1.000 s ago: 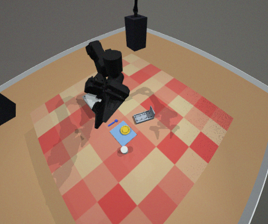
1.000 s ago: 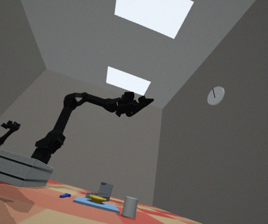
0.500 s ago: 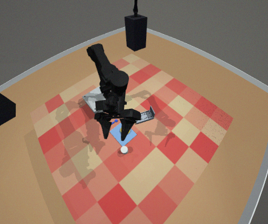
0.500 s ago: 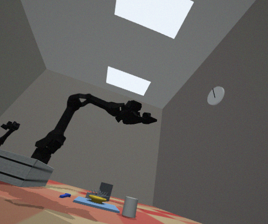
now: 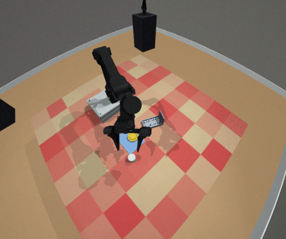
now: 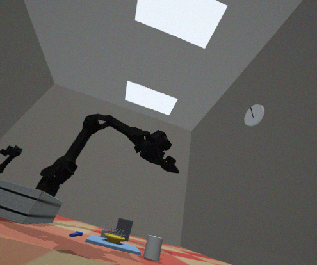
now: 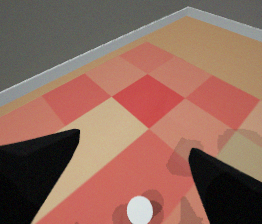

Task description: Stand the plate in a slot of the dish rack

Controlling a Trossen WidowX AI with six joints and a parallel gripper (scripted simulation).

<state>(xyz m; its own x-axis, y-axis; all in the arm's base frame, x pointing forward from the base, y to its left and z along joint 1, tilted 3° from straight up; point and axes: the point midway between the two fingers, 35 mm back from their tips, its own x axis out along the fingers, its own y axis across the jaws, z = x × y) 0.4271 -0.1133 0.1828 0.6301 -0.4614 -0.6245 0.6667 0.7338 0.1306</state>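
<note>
Now: gripper tip 24 cm above the yellow plate, 14 cm past it and 9 cm to the right of it. Also, from my gripper tip: blue spoon 25 cm below, 24 cm behind, 5 cm to the left; white cup 23 cm below, 2 cm behind; light blue mat 26 cm below, 13 cm behind, 6 cm to the left.
</note>
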